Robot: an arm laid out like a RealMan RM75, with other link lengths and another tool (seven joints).
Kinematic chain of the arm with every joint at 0, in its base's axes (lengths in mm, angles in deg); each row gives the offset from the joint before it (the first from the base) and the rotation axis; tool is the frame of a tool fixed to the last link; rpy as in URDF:
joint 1: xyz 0 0 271.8 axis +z
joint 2: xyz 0 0 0 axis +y
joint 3: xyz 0 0 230.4 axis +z
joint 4: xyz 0 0 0 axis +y
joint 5: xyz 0 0 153.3 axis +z
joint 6: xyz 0 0 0 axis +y
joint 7: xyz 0 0 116.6 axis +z
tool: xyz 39 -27 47 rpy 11.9 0 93.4
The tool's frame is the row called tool.
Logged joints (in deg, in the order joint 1, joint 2, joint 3, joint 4, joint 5, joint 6, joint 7), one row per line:
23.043 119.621 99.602 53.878 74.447 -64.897 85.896
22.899 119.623 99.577 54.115 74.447 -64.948 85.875
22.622 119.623 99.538 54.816 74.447 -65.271 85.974
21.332 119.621 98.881 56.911 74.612 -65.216 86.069
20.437 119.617 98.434 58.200 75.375 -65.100 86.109
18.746 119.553 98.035 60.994 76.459 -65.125 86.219
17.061 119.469 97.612 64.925 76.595 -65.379 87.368
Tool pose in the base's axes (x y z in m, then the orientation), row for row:
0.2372 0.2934 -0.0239 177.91 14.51 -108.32
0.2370 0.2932 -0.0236 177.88 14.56 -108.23
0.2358 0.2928 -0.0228 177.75 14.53 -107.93
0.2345 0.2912 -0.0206 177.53 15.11 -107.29
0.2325 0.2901 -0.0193 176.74 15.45 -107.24
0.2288 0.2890 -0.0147 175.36 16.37 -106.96
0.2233 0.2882 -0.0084 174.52 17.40 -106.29
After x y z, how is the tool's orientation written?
As angles about the fixed x, y, z axes (roll, pitch, yaw), in degrees.
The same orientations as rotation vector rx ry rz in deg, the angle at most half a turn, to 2 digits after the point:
-99.15 136.61 15.08
-99.25 136.51 15.17
-99.69 136.32 15.35
-100.29 135.44 16.18
-100.53 135.36 17.43
-101.03 134.79 19.90
-101.73 133.66 21.85

